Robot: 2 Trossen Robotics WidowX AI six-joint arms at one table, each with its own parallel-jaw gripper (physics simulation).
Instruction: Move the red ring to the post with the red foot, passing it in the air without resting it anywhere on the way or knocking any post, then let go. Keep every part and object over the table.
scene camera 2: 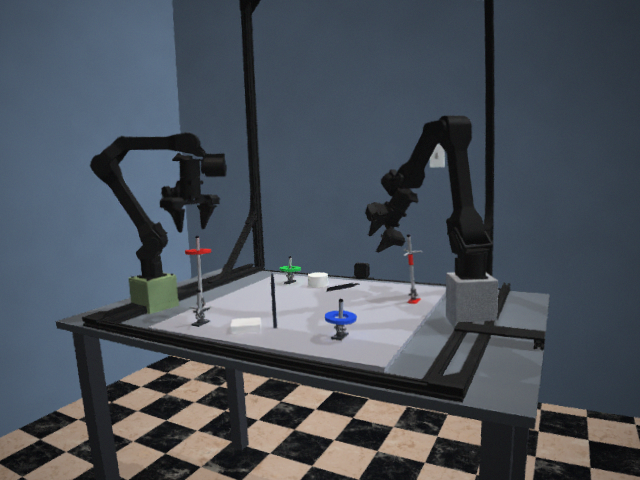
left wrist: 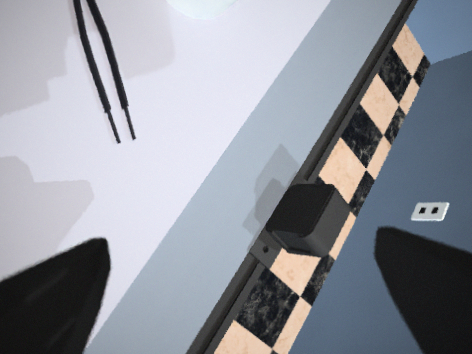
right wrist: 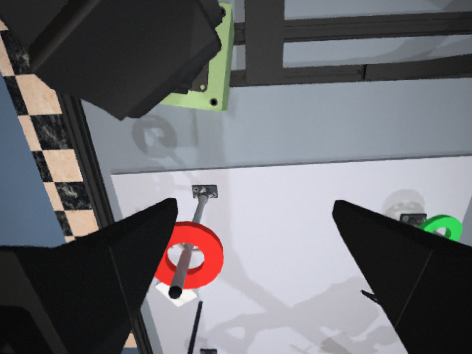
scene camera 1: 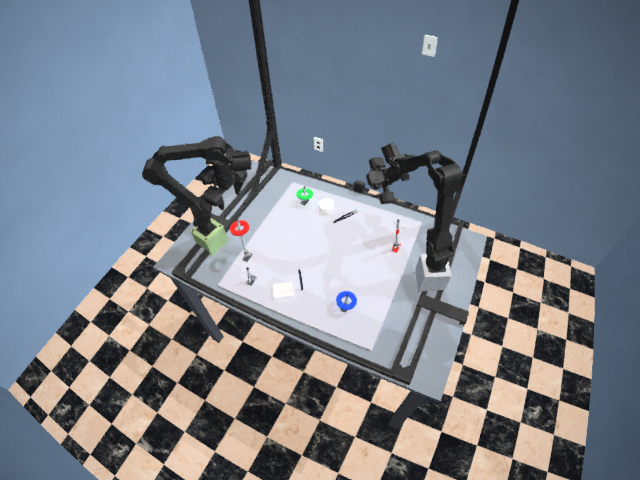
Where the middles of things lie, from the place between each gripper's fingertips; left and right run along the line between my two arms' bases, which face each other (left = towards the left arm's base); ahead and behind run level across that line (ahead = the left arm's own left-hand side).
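Red ring [right wrist: 205, 239], from my right hand: 8 cm ahead, 6 cm to the left, 5 cm below. Tall grey post [right wrist: 177, 284], from my right hand: 7 cm ahead, 6 cm to the left, 10 cm below. Going by its middle, the red ring is nearer to my right hand than to my left hand.
Relative to the tall grey post, my left hand is 34 cm short of it, 43 cm to the left of it and 2 cm above it. The red ring is 34 cm ahead of my left hand, 43 cm to the right of it and 3 cm above it.
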